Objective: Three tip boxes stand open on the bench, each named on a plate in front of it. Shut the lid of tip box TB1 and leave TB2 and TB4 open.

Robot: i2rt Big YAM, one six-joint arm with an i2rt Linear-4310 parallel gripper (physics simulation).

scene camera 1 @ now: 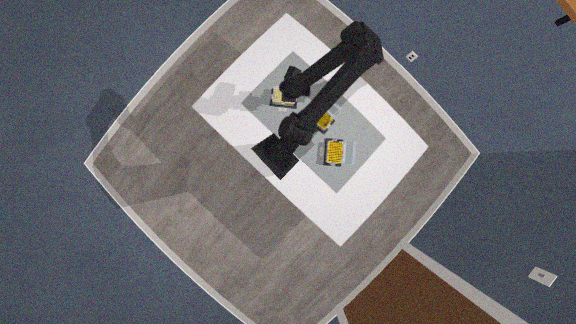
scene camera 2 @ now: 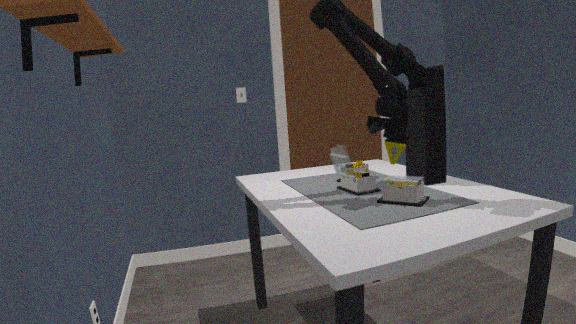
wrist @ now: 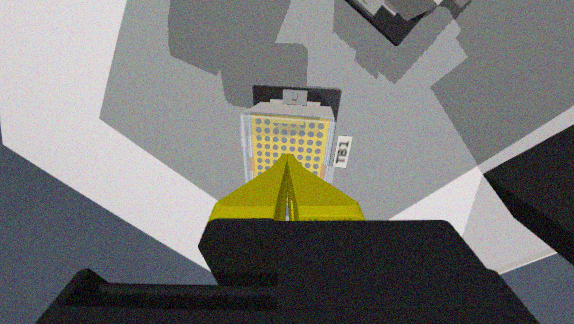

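Pixels of known places: gripper, fingertip midpoint: (scene camera 2: 392, 164) (wrist: 287, 161); arm's base, link origin: (scene camera 1: 276, 155) (scene camera 2: 422, 79).
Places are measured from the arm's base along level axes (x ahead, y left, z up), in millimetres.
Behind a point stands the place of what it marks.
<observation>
Tip box TB1 (scene camera 1: 283, 97) (scene camera 2: 402, 192) {y 223, x 319, z -378 mm} (wrist: 294, 135) {y 149, x 304, z -341 mm} has a yellow tip rack. Its clear lid (scene camera 2: 411, 180) {y 235, x 290, z -341 mm} lies down over the rack and looks shut. The TB1 name plate (wrist: 343, 151) {y 155, x 230, z -416 mm} is beside it in the wrist view. My gripper (scene camera 2: 393, 162) {y 152, x 302, z -296 mm} (wrist: 287, 161) {y 152, x 302, z -296 mm} is shut and empty, above TB1; scene camera 1 hides its fingertips under the arm. Two other tip boxes, a middle one (scene camera 1: 325, 121) {y -80, x 315, z -362 mm} and a far one (scene camera 1: 335, 152) {y -230, x 212, z -361 mm}, show yellow racks. A clear lid (scene camera 2: 340, 157) {y -21, x 405, z -279 mm} stands raised at these boxes in scene camera 2. Their names are not readable.
The boxes stand on a grey mat (scene camera 1: 337, 182) {y -356, x 91, z -418 mm} (scene camera 2: 362, 220) {y 277, x 515, z -418 mm} on the white bench (scene camera 1: 340, 230) {y -555, x -123, z -421 mm} (scene camera 2: 340, 265) {y 495, x 717, z -421 mm}. The dark arm (scene camera 1: 332, 92) {y -25, x 256, z 216 mm} (scene camera 2: 365, 55) {y 100, x 354, z 75 mm} reaches over the mat. Part of another box (wrist: 396, 36) {y 29, x 274, z -410 mm} shows at the wrist view's top right.
</observation>
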